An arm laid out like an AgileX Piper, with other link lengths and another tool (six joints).
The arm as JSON. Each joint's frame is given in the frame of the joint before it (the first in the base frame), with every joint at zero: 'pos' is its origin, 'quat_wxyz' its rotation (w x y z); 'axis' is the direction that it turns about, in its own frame. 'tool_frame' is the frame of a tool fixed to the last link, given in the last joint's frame.
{
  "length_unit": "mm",
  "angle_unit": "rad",
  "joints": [
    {
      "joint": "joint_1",
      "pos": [
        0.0,
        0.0,
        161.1
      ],
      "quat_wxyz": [
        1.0,
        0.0,
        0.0,
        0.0
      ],
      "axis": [
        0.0,
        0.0,
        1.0
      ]
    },
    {
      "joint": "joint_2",
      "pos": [
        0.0,
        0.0,
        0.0
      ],
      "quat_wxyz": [
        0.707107,
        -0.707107,
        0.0,
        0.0
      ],
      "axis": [
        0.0,
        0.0,
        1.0
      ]
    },
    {
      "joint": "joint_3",
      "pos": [
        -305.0,
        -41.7,
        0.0
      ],
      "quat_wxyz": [
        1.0,
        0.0,
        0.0,
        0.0
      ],
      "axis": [
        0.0,
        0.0,
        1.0
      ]
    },
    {
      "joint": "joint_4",
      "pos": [
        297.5,
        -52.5,
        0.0
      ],
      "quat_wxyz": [
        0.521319,
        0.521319,
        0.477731,
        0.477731
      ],
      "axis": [
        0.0,
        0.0,
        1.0
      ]
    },
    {
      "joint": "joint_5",
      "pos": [
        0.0,
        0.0,
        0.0
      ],
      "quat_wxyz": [
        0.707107,
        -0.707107,
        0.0,
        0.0
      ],
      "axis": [
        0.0,
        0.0,
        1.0
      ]
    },
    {
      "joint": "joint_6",
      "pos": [
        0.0,
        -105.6,
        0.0
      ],
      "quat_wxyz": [
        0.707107,
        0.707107,
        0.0,
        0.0
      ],
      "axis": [
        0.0,
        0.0,
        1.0
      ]
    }
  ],
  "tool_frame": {
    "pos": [
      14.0,
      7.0,
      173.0
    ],
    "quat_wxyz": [
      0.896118,
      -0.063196,
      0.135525,
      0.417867
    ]
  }
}
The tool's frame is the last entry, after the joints.
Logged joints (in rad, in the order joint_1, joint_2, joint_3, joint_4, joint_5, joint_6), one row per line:
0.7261 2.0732 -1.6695 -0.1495 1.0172 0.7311
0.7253 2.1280 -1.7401 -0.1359 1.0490 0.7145
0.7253 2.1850 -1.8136 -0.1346 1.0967 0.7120
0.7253 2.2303 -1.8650 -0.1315 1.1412 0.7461
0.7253 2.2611 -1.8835 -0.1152 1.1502 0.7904
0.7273 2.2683 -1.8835 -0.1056 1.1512 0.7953
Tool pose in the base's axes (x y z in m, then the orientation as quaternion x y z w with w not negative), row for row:
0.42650 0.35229 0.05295 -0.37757 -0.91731 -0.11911 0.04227
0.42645 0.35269 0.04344 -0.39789 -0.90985 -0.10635 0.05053
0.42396 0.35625 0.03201 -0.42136 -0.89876 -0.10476 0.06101
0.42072 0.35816 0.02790 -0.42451 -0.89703 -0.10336 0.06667
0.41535 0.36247 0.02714 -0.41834 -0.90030 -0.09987 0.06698
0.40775 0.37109 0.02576 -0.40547 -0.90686 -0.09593 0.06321
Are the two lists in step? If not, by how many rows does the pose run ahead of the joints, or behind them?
The pose runs 2 rows ahead of the joints: the pose in row i belongs to the joints in row i + 2.
